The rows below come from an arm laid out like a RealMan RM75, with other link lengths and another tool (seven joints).
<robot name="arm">
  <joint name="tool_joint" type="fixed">
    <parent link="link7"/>
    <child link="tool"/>
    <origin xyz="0.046 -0.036 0.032" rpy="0.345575 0 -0.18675"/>
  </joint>
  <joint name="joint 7" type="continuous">
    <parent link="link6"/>
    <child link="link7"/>
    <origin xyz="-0.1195 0 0" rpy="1.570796 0 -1.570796"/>
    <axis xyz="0 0 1"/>
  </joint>
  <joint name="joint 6" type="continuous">
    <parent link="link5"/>
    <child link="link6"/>
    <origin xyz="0 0 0" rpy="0 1.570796 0"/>
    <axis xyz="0 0 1"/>
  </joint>
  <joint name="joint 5" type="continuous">
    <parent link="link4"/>
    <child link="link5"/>
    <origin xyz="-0.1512 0 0" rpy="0 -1.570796 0"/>
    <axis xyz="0 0 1"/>
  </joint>
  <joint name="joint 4" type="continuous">
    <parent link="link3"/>
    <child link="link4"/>
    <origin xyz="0 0 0" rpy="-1.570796 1.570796 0"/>
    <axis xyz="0 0 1"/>
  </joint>
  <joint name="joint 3" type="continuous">
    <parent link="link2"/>
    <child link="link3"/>
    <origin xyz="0 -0.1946 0" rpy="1.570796 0 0"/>
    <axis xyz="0 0 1"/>
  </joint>
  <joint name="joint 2" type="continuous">
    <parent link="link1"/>
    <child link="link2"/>
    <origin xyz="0 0 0" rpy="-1.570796 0 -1.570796"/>
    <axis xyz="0 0 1"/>
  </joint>
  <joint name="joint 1" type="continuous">
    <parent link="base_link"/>
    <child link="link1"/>
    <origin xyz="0 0 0.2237" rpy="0 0 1.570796"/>
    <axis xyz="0 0 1"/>
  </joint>
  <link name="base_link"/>
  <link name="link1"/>
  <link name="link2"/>
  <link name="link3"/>
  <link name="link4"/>
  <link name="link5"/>
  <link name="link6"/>
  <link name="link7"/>
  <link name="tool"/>
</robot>
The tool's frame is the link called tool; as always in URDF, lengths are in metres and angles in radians. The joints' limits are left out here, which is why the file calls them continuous.
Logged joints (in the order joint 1, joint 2, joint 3, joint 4, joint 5, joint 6, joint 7), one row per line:
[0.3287, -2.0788, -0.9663, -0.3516, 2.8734, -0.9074, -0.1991]
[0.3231, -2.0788, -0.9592, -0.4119, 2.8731, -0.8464, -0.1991]
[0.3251, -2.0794, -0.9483, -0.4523, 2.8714, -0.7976, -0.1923]
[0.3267, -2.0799, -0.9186, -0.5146, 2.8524, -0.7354, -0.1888]
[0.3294, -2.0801, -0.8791, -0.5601, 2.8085, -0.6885, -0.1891]
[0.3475, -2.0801, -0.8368, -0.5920, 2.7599, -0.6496, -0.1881]
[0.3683, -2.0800, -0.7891, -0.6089, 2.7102, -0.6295, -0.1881]
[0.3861, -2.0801, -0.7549, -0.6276, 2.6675, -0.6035, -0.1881]
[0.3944, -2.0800, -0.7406, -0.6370, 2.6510, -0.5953, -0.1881]
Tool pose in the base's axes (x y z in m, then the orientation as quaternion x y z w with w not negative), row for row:
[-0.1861, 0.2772, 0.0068, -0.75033, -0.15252, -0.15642, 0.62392]
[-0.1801, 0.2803, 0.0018, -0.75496, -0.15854, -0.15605, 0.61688]
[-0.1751, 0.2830, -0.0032, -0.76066, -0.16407, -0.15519, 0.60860]
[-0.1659, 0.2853, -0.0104, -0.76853, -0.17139, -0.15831, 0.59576]
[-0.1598, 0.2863, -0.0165, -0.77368, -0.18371, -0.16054, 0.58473]
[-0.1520, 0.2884, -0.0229, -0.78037, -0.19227, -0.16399, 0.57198]
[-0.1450, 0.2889, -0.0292, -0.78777, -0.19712, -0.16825, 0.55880]
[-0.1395, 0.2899, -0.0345, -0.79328, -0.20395, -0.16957, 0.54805]
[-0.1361, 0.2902, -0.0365, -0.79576, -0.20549, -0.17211, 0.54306]
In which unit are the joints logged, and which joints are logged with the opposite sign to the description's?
The joints are logged in radians. Opposite sign: joint 1, joint 6, joint 7.
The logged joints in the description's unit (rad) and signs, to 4 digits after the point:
[-0.3287, -2.0788, -0.9663, -0.3516, 2.8734, 0.9074, 0.1991]
[-0.3231, -2.0788, -0.9592, -0.4119, 2.8731, 0.8464, 0.1991]
[-0.3251, -2.0794, -0.9483, -0.4523, 2.8714, 0.7976, 0.1923]
[-0.3267, -2.0799, -0.9186, -0.5146, 2.8524, 0.7354, 0.1888]
[-0.3294, -2.0801, -0.8791, -0.5601, 2.8085, 0.6885, 0.1891]
[-0.3475, -2.0801, -0.8368, -0.5920, 2.7599, 0.6496, 0.1881]
[-0.3683, -2.0800, -0.7891, -0.6089, 2.7102, 0.6295, 0.1881]
[-0.3861, -2.0801, -0.7549, -0.6276, 2.6675, 0.6035, 0.1881]
[-0.3944, -2.0800, -0.7406, -0.6370, 2.6510, 0.5953, 0.1881]

